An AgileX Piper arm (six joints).
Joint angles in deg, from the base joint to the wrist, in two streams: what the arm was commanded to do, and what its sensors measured. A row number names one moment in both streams.
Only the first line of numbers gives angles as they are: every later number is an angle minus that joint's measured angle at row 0.
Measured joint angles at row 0:
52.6 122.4 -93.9 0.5 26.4 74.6
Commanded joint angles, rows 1 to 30:
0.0 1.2 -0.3 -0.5 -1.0 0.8
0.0 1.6 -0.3 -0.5 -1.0 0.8
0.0 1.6 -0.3 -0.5 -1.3 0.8
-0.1 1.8 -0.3 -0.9 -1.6 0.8
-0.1 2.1 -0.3 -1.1 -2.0 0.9
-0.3 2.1 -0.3 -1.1 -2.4 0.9
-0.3 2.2 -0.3 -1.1 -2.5 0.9
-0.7 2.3 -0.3 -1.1 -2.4 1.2
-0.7 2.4 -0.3 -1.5 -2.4 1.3
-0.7 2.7 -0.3 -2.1 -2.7 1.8
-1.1 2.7 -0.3 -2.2 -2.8 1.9
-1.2 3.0 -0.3 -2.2 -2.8 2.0
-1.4 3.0 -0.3 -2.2 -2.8 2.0
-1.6 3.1 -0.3 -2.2 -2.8 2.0
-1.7 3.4 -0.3 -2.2 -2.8 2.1
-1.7 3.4 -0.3 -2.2 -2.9 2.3
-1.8 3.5 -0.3 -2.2 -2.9 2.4
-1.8 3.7 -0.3 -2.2 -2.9 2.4
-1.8 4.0 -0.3 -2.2 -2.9 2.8
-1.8 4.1 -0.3 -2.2 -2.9 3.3
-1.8 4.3 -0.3 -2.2 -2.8 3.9
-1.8 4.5 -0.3 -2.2 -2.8 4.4
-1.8 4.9 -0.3 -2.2 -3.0 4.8
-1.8 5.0 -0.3 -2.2 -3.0 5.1
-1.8 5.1 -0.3 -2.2 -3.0 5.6
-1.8 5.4 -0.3 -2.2 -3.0 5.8
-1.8 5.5 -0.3 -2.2 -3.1 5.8
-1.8 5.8 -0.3 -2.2 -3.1 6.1
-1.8 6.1 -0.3 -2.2 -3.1 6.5
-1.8 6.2 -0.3 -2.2 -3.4 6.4
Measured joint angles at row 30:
-1.6 5.5 -0.1 -1.5 -2.8 5.6
